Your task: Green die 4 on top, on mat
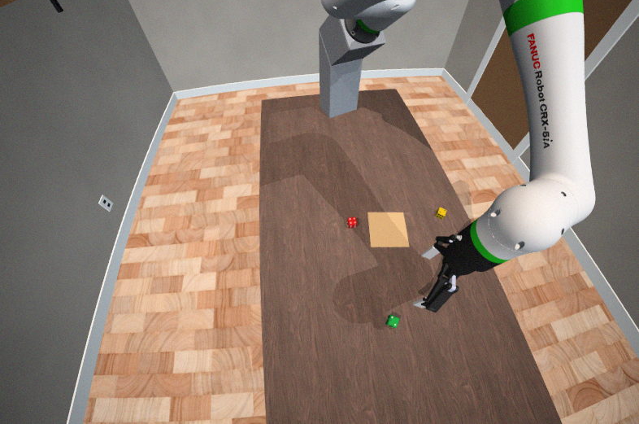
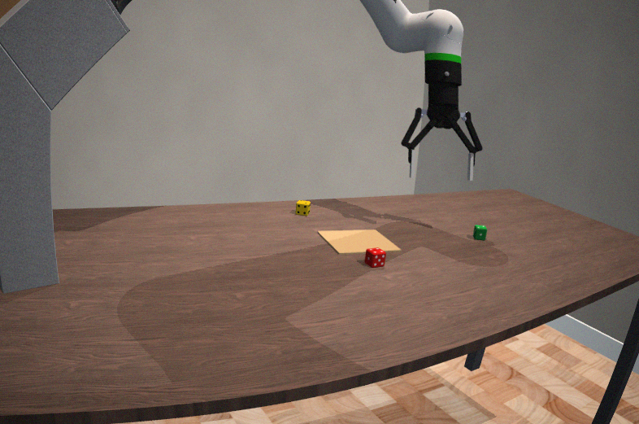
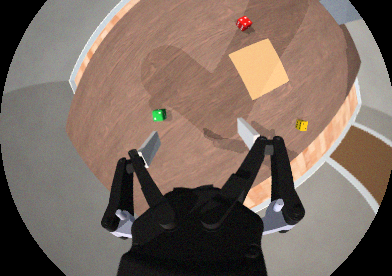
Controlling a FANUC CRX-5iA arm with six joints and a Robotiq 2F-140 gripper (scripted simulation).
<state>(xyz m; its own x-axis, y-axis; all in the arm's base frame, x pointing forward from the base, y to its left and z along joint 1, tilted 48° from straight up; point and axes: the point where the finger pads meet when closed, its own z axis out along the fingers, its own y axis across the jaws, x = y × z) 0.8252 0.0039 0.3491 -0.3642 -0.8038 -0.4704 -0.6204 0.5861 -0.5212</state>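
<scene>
The green die is 10 cm ahead of my hand, 7 cm to the right of it and 13 cm below it. From my hand the other things lie so: tan mat 22 cm behind, 4 cm to the right, 14 cm below; then yellow die 27 cm behind, 18 cm to the left, 13 cm below; then red die 24 cm behind, 17 cm to the right, 13 cm below.
</scene>
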